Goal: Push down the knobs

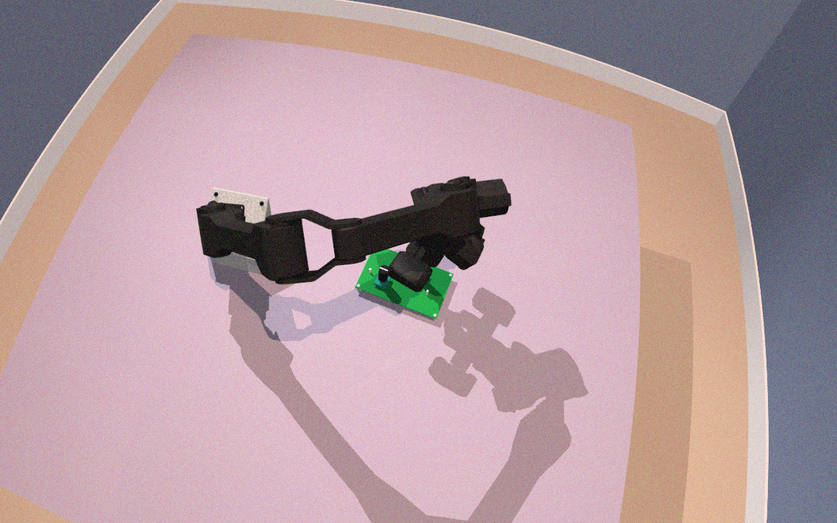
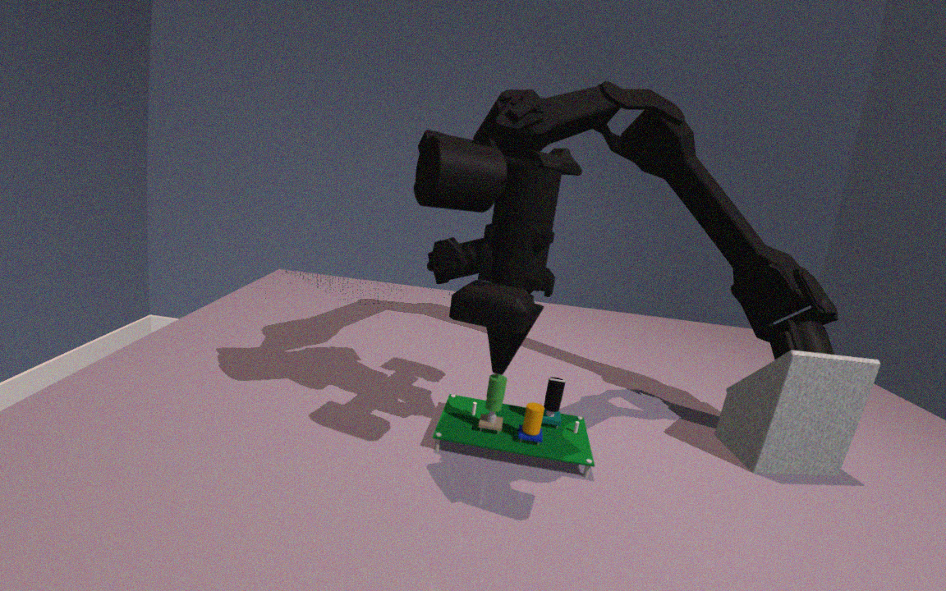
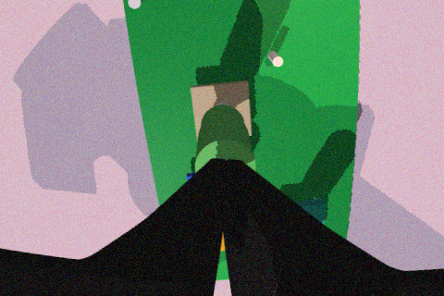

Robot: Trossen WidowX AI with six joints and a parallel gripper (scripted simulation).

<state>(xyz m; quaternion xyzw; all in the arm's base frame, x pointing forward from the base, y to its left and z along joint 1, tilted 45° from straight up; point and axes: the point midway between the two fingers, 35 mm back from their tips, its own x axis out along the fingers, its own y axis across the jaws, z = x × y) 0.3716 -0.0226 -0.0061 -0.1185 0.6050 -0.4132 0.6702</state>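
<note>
Now: the green knob 2 cm below my gripper tip. Round my gripper tip: black knob: 7 cm behind, 2 cm to the right, 3 cm below.
</note>
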